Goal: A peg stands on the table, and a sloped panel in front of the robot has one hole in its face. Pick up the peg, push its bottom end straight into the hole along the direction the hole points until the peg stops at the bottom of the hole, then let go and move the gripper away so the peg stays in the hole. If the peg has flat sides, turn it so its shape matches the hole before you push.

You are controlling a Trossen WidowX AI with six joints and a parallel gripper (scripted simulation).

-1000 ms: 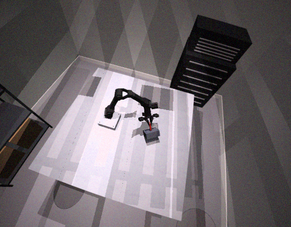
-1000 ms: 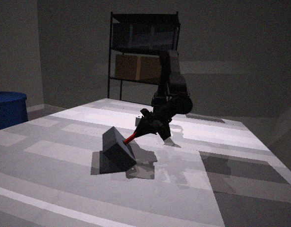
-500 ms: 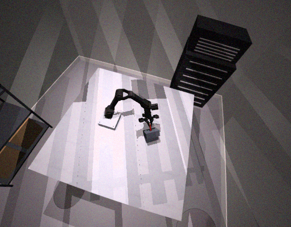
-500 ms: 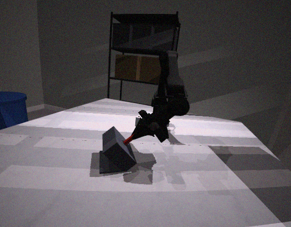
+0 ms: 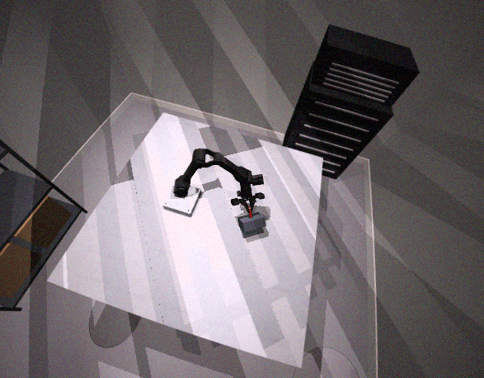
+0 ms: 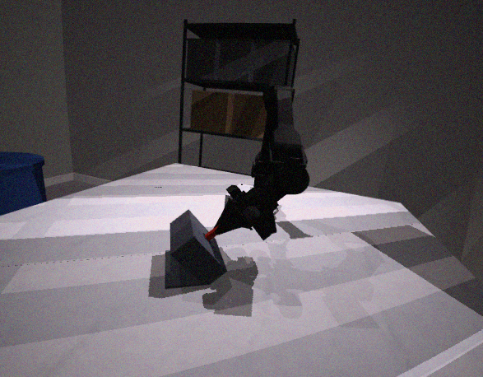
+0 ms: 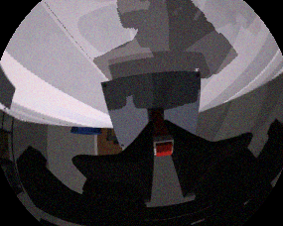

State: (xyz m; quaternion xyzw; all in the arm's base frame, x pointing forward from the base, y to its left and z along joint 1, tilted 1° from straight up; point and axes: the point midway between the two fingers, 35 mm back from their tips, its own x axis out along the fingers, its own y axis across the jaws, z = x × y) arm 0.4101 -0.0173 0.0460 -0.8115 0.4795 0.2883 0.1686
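My gripper tip is now 30 mm to the left of the dark sloped panel block, 30 mm above it and 20 mm short of it. The rest, counted from my gripper tip: red peg: 10 mm to the left, 10 mm behind, 10 mm above.
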